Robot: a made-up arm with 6 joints.
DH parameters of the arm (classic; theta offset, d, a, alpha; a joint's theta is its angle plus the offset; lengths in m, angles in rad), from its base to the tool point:
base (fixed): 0.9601 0 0.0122 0
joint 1: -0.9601 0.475 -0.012 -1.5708
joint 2: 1.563 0 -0.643 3.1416
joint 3: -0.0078 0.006 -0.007 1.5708
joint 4: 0 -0.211 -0.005 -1.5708
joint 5: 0 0.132 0.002 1.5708
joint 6: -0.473 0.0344 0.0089 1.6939
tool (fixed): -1.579 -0.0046 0 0
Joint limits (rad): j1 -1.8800..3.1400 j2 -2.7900..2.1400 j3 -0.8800..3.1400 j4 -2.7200..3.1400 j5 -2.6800..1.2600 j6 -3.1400..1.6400
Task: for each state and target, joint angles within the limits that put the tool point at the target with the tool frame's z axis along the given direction. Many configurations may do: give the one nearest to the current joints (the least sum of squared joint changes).
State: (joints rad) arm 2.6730 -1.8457 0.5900 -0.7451 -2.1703 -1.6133
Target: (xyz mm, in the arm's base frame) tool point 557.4 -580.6 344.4 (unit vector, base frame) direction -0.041 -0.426 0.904
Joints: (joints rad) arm 2.1805 -1.9838 0.8290 -0.8240 -2.3101 -1.4712
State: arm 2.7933 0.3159 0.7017 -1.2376 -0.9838 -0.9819
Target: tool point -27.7 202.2 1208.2 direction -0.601 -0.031 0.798
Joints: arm 2.4536 -0.0238 0.6801 -0.7258 -1.4613 -0.5505
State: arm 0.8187 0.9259 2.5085 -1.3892 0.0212 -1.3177
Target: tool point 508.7 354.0 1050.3 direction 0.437 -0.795 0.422
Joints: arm 0.6790 0.8920 2.3924 -1.3054 -0.2993 -1.1506
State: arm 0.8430 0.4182 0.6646 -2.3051 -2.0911 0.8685
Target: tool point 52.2 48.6 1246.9 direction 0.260 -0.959 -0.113
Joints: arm 1.2910 -0.2531 0.8489 -1.5848 -2.5528 1.2404
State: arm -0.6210 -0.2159 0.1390 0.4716 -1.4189 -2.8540
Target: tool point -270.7 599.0 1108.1 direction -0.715 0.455 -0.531
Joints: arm -1.1388 -0.7978 0.9239 1.2737 -1.3728 -3.1400
